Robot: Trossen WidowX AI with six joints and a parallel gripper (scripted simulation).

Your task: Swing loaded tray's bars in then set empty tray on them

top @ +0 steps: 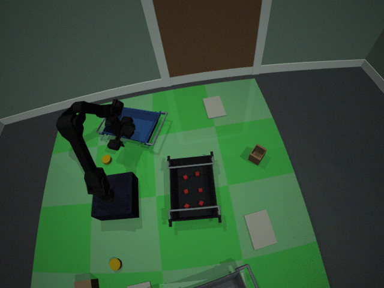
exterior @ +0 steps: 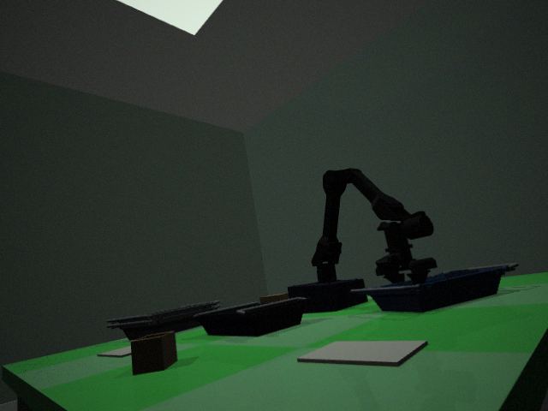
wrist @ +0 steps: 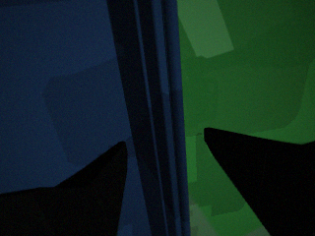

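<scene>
Now: the blue tray 30 mm ahead of my gripper tip, 90 mm to the left of it and 30 mm above it. Also, from my gripper tip: brown box (650 mm ahead, 140 mm to the right).
</scene>
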